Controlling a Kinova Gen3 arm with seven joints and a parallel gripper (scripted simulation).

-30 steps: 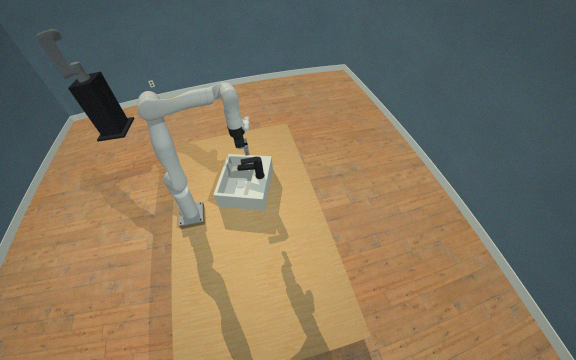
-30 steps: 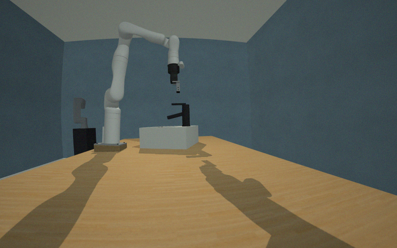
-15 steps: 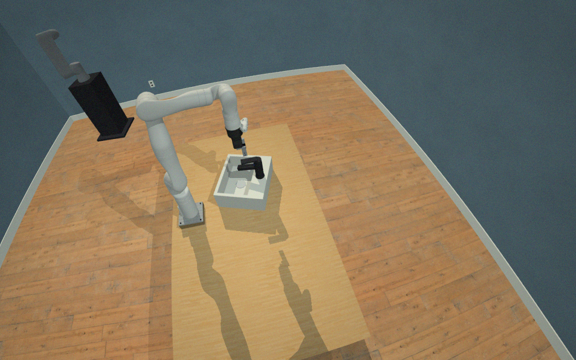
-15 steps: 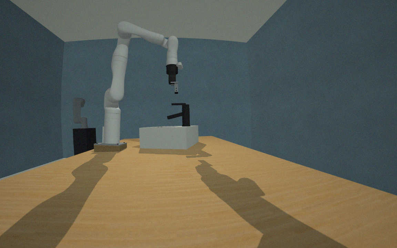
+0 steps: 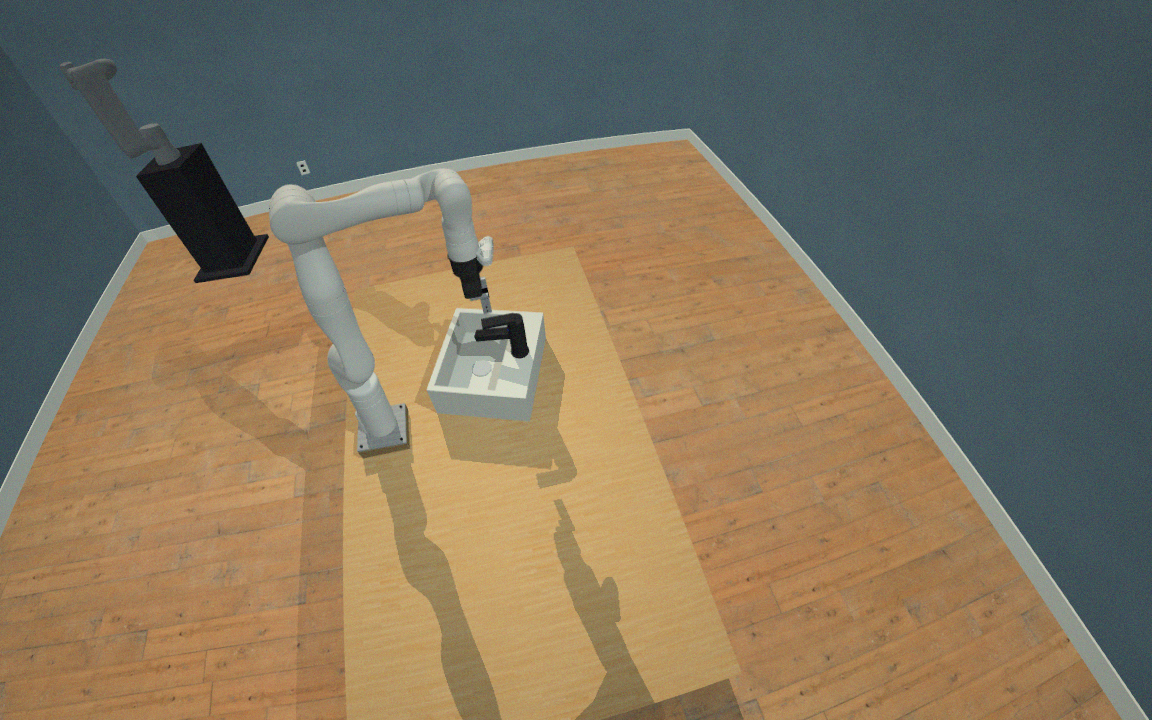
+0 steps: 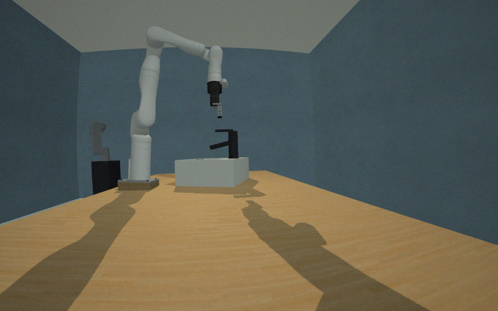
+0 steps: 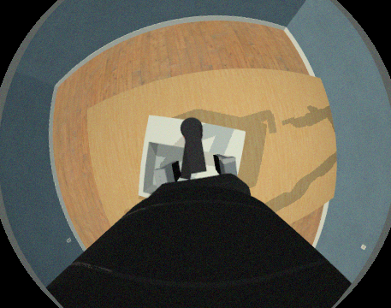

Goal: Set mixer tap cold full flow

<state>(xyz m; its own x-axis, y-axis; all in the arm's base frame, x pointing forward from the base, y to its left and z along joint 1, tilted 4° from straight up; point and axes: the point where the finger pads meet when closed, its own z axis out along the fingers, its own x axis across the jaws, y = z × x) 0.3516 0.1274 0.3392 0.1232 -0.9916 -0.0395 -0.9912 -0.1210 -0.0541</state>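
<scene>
My gripper is now 90 mm above the lever and 20 mm short of it. The rest, counted from my hand: white basin 320 mm below, 50 mm behind, 40 mm to the left.
</scene>
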